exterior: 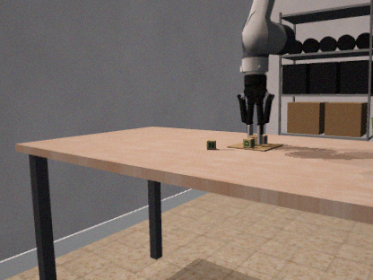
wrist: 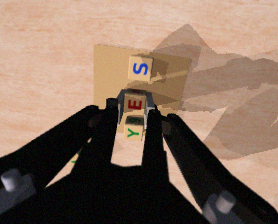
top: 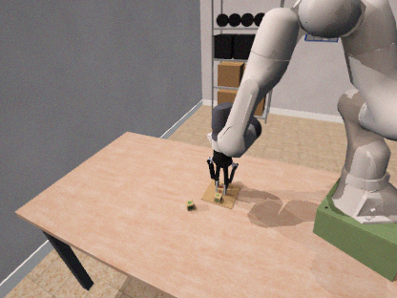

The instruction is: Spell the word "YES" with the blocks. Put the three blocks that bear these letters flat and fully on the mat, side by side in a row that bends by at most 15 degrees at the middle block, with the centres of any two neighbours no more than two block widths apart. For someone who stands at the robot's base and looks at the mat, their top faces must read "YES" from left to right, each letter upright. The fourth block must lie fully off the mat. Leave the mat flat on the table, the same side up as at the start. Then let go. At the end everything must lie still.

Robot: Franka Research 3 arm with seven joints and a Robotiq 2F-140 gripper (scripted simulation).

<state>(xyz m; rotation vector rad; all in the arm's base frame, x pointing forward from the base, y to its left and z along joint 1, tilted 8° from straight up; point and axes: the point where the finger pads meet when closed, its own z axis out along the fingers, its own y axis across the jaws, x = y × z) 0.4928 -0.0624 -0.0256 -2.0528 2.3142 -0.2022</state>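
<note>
The E block is 20 mm below my hand. From my hand the other things lie so: S block: 10 mm behind, 50 mm to the right, 20 mm below; Y block: 50 mm to the left, 20 mm below; tan mat: 40 mm below.
</note>
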